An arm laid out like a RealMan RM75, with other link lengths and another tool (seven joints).
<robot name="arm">
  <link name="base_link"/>
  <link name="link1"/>
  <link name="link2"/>
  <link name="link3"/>
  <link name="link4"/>
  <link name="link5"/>
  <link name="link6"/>
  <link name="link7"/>
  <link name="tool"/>
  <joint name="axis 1" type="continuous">
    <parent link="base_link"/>
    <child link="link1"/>
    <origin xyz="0 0 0.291" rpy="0 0 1.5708"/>
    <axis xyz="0 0 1"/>
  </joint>
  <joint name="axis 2" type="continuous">
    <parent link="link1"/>
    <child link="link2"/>
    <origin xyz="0 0 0" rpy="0 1.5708 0"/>
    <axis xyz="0 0 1"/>
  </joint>
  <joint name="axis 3" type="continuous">
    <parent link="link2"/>
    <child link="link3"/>
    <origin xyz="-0.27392 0 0" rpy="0 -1.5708 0"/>
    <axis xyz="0 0 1"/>
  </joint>
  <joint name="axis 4" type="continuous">
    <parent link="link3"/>
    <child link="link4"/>
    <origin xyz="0 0 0" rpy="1.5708 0 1.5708"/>
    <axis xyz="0 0 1"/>
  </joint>
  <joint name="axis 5" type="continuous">
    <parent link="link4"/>
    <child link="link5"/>
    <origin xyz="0 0.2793 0" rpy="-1.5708 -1.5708 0"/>
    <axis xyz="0 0 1"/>
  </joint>
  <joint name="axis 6" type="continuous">
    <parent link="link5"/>
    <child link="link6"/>
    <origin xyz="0 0 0" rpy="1.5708 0 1.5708"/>
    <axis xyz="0 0 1"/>
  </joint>
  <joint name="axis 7" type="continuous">
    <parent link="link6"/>
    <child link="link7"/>
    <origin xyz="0 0.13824 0" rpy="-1.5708 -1.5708 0"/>
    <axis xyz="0 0 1"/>
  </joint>
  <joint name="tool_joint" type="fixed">
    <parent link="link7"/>
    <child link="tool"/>
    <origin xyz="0.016 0.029 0.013" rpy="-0.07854 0 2.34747"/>
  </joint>
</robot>
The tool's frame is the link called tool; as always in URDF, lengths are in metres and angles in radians. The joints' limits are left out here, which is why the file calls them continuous.
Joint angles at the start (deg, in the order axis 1, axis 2, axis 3, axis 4, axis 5, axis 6, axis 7):
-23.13 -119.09 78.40 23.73 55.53 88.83 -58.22
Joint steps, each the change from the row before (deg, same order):
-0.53 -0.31 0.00 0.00 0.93 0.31 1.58
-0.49 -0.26 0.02 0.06 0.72 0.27 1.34
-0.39 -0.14 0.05 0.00 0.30 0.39 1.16
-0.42 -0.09 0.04 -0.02 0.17 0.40 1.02
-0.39 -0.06 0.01 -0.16 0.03 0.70 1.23
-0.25 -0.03 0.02 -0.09 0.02 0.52 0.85
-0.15 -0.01 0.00 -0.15 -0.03 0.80 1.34
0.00 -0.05 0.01 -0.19 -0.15 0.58 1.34
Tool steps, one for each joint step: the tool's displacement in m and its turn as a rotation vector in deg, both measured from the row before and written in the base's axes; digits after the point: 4 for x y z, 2 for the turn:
0.0038 0.0003 -0.0038 0.43 0.82 -1.93
0.0038 0.0007 -0.0029 0.43 0.63 -1.73
0.0030 0.0007 -0.0014 0.52 0.30 -1.44
0.0030 0.0010 -0.0008 0.51 0.18 -1.33
0.0028 0.0004 -0.0003 0.66 -0.03 -1.44
0.0019 0.0002 -0.0001 0.46 -0.04 -1.03
0.0013 -0.0005 0.0003 0.81 -0.08 -1.30
0.0003 -0.0008 -0.0001 0.89 -0.07 -0.90

